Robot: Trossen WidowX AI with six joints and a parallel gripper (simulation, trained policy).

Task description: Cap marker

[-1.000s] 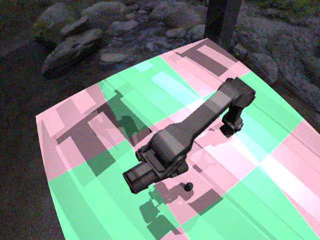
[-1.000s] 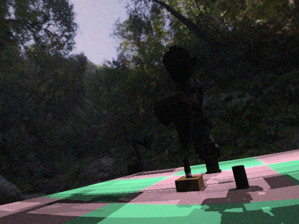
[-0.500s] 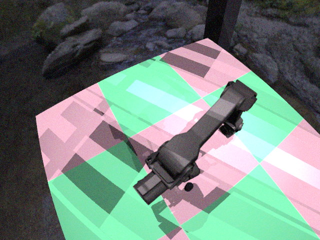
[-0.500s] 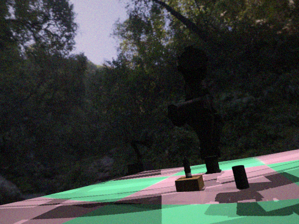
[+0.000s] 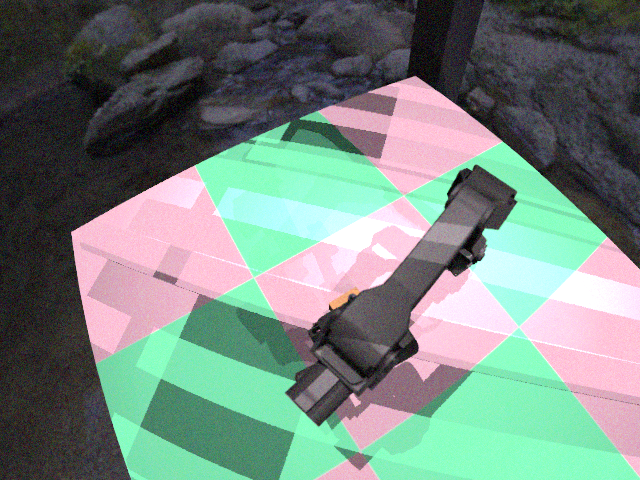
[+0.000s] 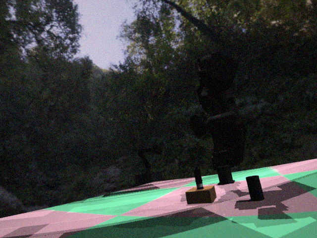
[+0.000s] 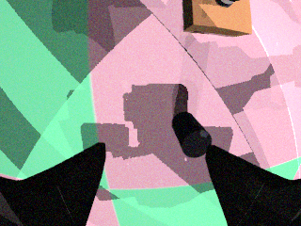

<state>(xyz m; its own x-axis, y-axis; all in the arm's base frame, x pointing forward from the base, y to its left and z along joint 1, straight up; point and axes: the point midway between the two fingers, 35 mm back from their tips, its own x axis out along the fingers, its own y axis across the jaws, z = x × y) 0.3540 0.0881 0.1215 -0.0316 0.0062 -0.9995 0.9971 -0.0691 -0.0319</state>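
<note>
The dark cap lies 4 cm behind my gripper tip, 2 cm to the left of it and 6 cm below it. Also, from my gripper tip: holder block (7 cm behind, 12 cm to the right, 7 cm below).
</note>
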